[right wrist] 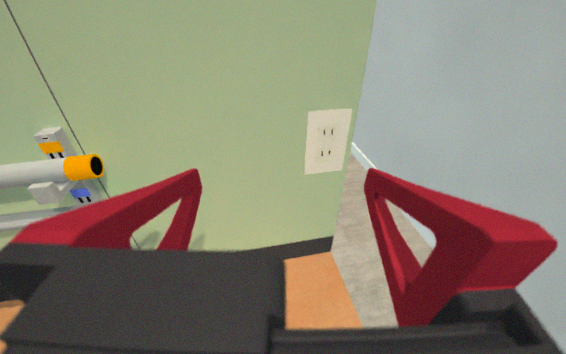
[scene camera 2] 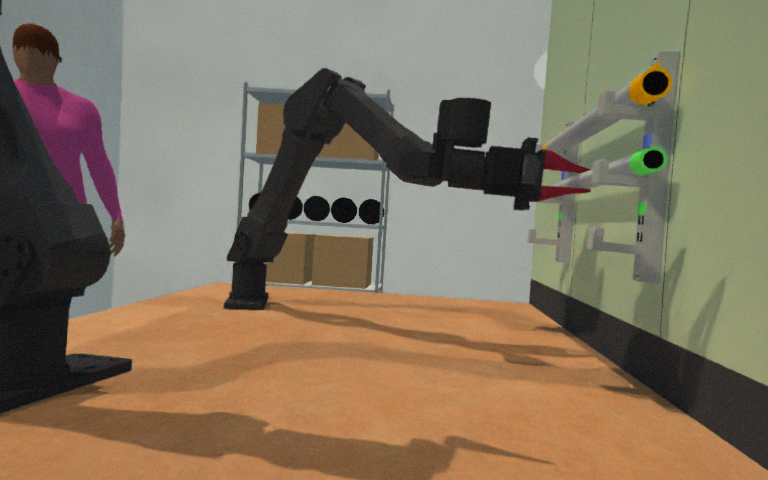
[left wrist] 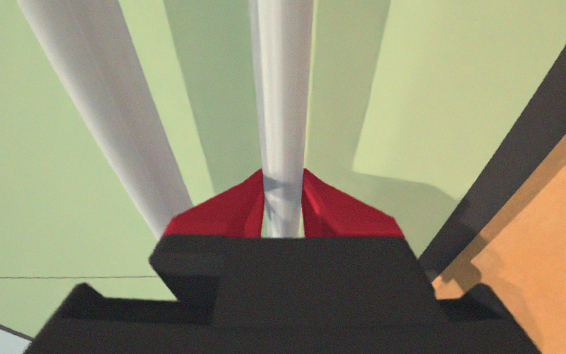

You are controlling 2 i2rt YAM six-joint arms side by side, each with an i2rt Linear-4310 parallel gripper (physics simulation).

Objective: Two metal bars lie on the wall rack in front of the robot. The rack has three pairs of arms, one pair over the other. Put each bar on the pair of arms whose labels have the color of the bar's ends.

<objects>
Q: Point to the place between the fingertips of my left gripper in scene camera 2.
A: At 591, 181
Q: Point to a green-ended bar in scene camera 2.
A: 652, 159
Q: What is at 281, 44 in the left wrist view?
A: A green-ended bar.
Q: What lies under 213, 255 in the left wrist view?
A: My left gripper.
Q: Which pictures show my right gripper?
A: The right wrist view only.
</objects>
